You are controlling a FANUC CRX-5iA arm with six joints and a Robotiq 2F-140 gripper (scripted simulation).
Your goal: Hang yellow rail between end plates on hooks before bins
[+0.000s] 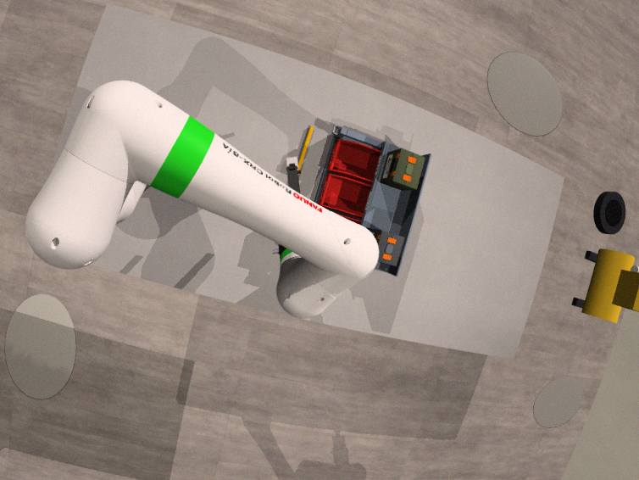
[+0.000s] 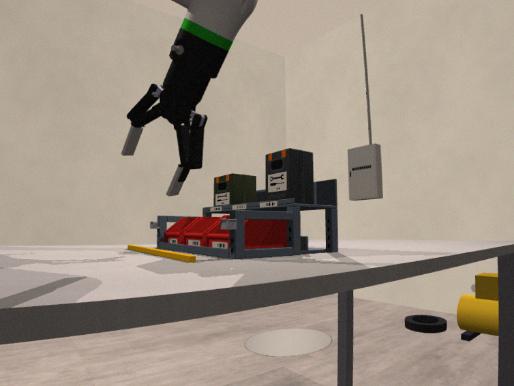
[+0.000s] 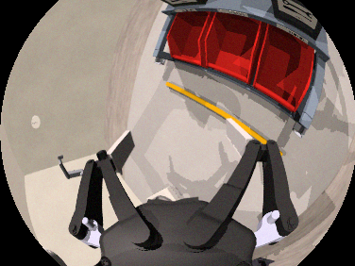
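The yellow rail is 2 cm ahead of my hand, 1 cm to the left of it and 16 cm below it. Round my hand: green box: 31 cm ahead, 10 cm to the left, 2 cm below; dark box: 27 cm ahead, 13 cm to the right, 1 cm below.
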